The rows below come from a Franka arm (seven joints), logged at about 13 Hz.
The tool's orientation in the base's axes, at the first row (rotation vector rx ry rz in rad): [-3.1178 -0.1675 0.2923]
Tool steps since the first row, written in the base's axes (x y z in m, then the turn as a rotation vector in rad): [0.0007 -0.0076 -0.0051 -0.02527 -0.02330 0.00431]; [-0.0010 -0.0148 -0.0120 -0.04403 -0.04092 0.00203]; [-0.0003 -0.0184 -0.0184 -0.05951 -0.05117 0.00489]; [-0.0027 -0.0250 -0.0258 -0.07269 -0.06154 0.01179]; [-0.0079 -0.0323 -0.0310 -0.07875 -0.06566 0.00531]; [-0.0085 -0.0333 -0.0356 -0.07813 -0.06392 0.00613]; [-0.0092 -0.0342 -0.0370 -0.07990 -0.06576 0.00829]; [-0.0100 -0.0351 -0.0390 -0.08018 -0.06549 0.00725]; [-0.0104 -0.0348 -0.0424 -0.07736 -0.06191 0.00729]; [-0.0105 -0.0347 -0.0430 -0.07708 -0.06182 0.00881]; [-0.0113 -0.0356 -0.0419 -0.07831 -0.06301 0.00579]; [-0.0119 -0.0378 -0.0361 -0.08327 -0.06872 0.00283]
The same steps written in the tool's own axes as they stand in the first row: [0.0008 0.0077 0.0049 -0.02797 0.02043 0.00056]; [-0.0003 0.0148 0.0120 -0.04776 0.03600 0.00636]; [0.0011 0.0185 0.0182 -0.06450 0.04451 0.00646]; [-0.0005 0.0250 0.0260 -0.07976 0.05332 0.00218]; [-0.0054 0.0318 0.0321 -0.08492 0.05688 0.00969]; [-0.0053 0.0328 0.0367 -0.08428 0.05520 0.00876]; [-0.0058 0.0336 0.0382 -0.08661 0.05681 0.00697]; [-0.0063 0.0344 0.0403 -0.08666 0.05653 0.00805]; [-0.0060 0.0342 0.0437 -0.08353 0.05327 0.00747]; [-0.0060 0.0341 0.0444 -0.08353 0.05318 0.00592]; [-0.0071 0.0349 0.0434 -0.08430 0.05428 0.00912]; [-0.0090 0.0369 0.0378 -0.08921 0.05948 0.01298]
